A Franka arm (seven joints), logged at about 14 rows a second.
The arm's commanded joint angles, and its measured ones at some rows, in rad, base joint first. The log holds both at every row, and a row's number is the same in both.
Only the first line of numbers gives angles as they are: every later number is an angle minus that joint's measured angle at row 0.
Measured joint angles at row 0:
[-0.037 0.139 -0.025 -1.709 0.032 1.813 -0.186]
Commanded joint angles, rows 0 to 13:
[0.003 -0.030 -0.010 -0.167 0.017 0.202 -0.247]
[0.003 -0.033 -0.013 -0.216 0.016 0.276 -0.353]
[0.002 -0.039 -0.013 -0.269 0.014 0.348 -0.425]
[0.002 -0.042 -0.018 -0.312 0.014 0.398 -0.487]
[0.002 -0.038 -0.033 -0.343 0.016 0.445 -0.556]
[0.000 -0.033 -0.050 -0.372 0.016 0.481 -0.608]
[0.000 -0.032 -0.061 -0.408 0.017 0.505 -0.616]
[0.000 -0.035 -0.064 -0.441 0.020 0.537 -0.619]
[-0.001 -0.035 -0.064 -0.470 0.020 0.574 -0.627]
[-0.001 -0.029 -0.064 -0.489 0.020 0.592 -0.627]
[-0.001 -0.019 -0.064 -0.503 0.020 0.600 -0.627]
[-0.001 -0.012 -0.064 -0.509 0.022 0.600 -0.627]
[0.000 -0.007 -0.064 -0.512 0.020 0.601 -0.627]
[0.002 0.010 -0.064 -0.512 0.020 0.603 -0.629]
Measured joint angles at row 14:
[-0.003 0.004 -0.061 -0.499 0.000 0.584 -0.600]
